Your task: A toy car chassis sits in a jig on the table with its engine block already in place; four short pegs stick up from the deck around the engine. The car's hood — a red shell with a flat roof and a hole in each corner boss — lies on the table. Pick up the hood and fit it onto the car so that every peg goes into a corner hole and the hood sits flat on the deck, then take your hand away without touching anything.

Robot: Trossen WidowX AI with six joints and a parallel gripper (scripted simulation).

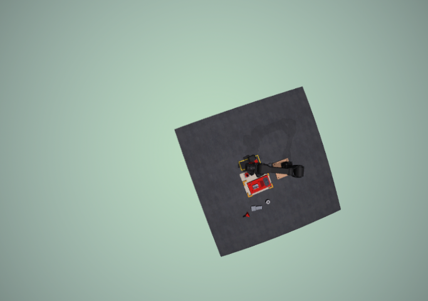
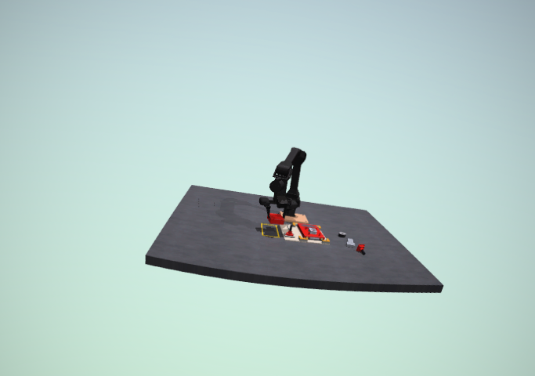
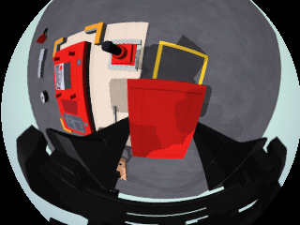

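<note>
The jig lies 10 mm ahead of my gripper tip, 170 mm to the left of it and 50 mm below it. Also, from my gripper tip: small wheel: 40 mm behind, 380 mm to the left, 50 mm below; then red hood: right at my gripper tip.
</note>
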